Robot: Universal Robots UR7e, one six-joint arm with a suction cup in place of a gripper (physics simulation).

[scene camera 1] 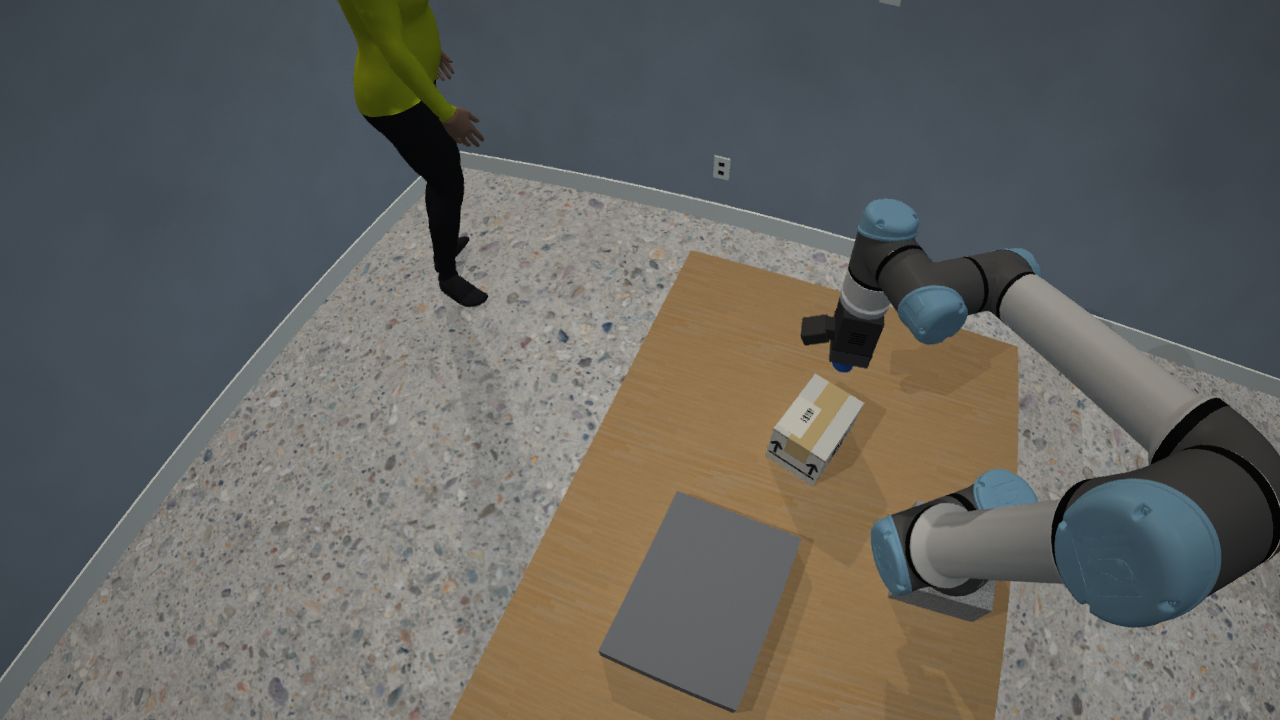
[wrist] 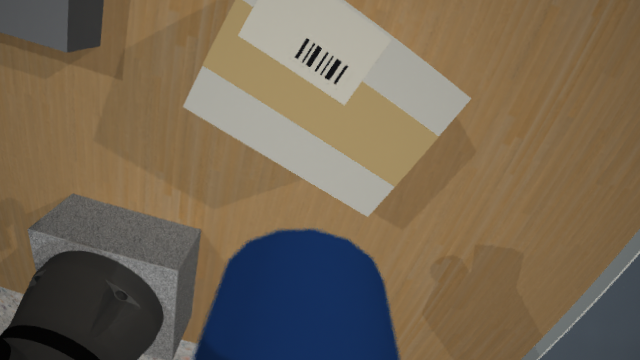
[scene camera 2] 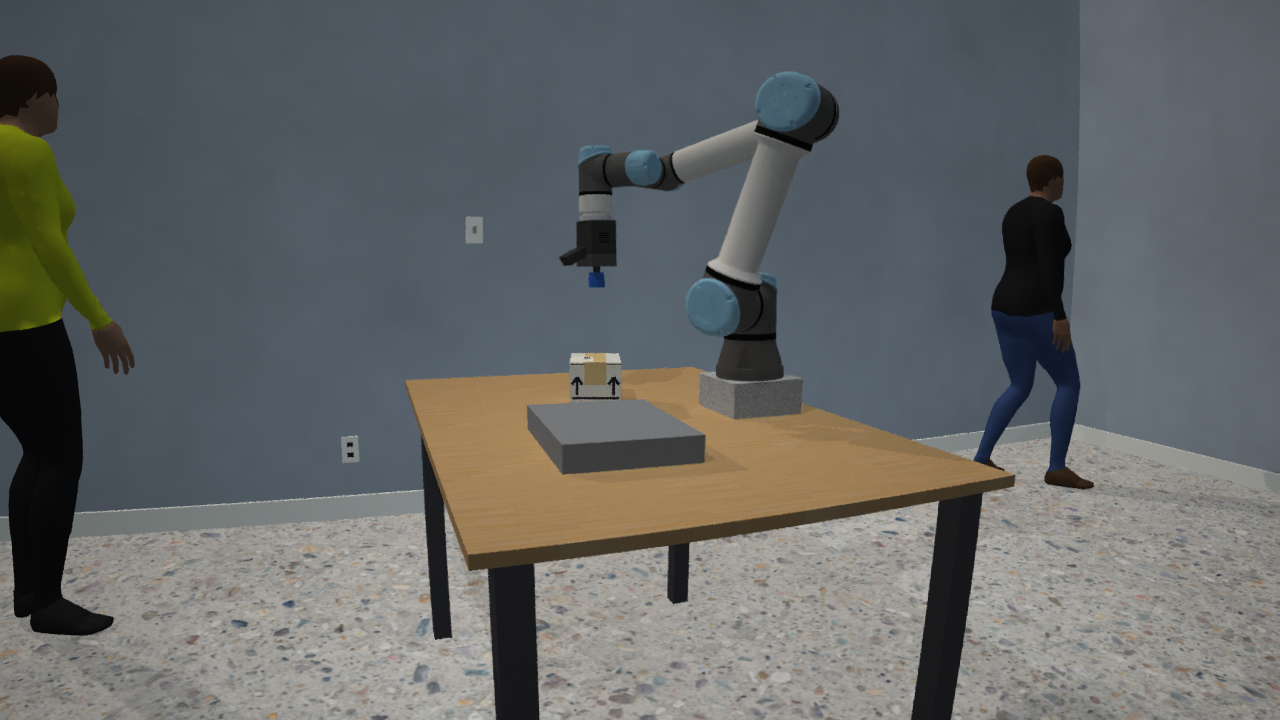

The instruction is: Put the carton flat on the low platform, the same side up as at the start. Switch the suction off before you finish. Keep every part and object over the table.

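Seen in the pictures: hand at its tool point: [wrist: 302, 295] [scene camera 2: 596, 287]; arm's base at its link origin: [wrist: 101, 301] [scene camera 2: 749, 375].
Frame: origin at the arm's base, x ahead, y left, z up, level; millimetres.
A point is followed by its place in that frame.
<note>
A white carton [scene camera 1: 815, 428] {x 280, y -195, z 29 mm} [scene camera 2: 595, 377] {x 307, y -155, z -5 mm} [wrist: 320, 100] {x 272, y -223, z 29 mm} with tan tape and a barcode label on top stands upright on the wooden table, the arrows on its side pointing up. The low grey platform [scene camera 1: 707, 598] {x 417, y 140, z -29 mm} [scene camera 2: 617, 429] {x 446, y 214, z -29 mm} [wrist: 37, 22] {x 297, y 24, z -29 mm} lies flat on the table, apart from the carton, with a bare top. My suction cup [scene camera 1: 842, 366] [scene camera 2: 597, 280] [wrist: 300, 300] is blue, points down and hangs in the air well above the carton's height, touching nothing. It is open and holds nothing. In the wrist view the carton's far edge is cut off by the frame.
The arm's base stands on a grey block [scene camera 1: 948, 601] {x 2, y 82, z -11 mm} [scene camera 2: 751, 395] {x 52, y 75, z -28 mm} [wrist: 187, 285] {x 5, y -91, z -42 mm} on the table [scene camera 1: 698, 313] {x 554, y -517, z -77 mm} [scene camera 2: 805, 465] {x 197, y 409, z -77 mm}, to the right of the platform. A person in a yellow-green top [scene camera 1: 393, 58] [scene camera 2: 31, 232] stands beyond the table's left edge. Another person [scene camera 2: 1033, 259] stands at the right.
</note>
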